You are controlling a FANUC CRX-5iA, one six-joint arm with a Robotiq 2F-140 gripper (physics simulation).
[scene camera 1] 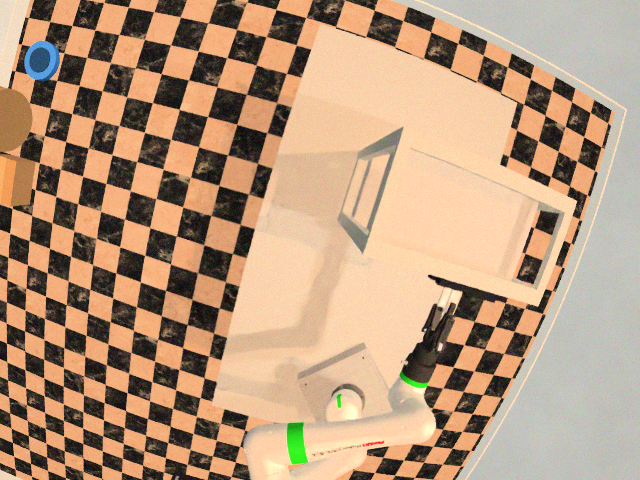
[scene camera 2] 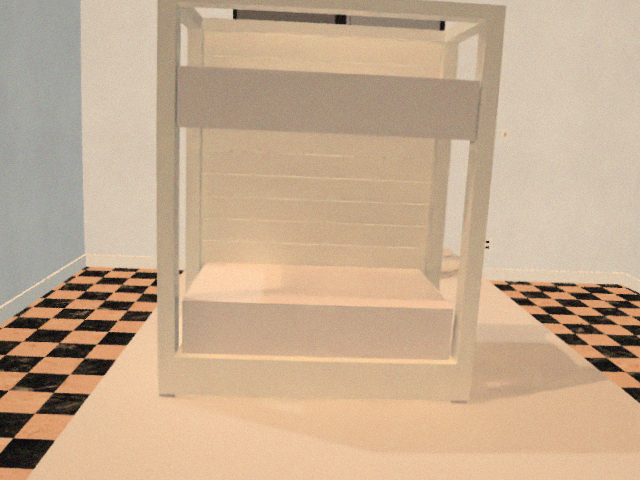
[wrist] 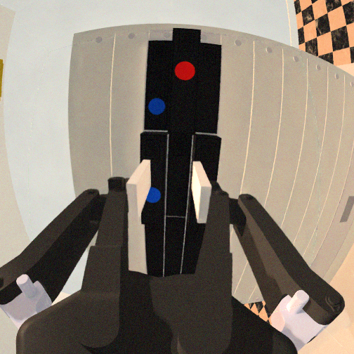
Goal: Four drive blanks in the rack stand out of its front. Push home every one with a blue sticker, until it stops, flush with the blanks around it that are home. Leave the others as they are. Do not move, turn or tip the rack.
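The rack [scene camera 1: 496, 283] [scene camera 2: 168, 206] stands upright. In the wrist view its black blanks form a block of columns. The upper middle blank with a red sticker [wrist: 185, 70] reaches above its neighbours and looks proud. An upper left blank has a blue sticker [wrist: 156, 106]. A lower left blank has another blue sticker [wrist: 152, 195], partly behind the left finger. A plain lower right blank [wrist: 206, 149] has a stepped outer edge. How far each blank stands out is hard to tell. My gripper [scene camera 1: 452, 292] [wrist: 171, 173] is partly open and empty, its fingertips close before the lower blanks; contact is unclear.
Light grey slatted panels [wrist: 95, 110] flank the blanks. The rack stands partly on a pale mat [scene camera 1: 289, 268] over the chequered floor. The robot base plate [scene camera 1: 320, 377] lies beside the arm. A blue ring-shaped object [scene camera 1: 55, 60] stands far off at the upper left.
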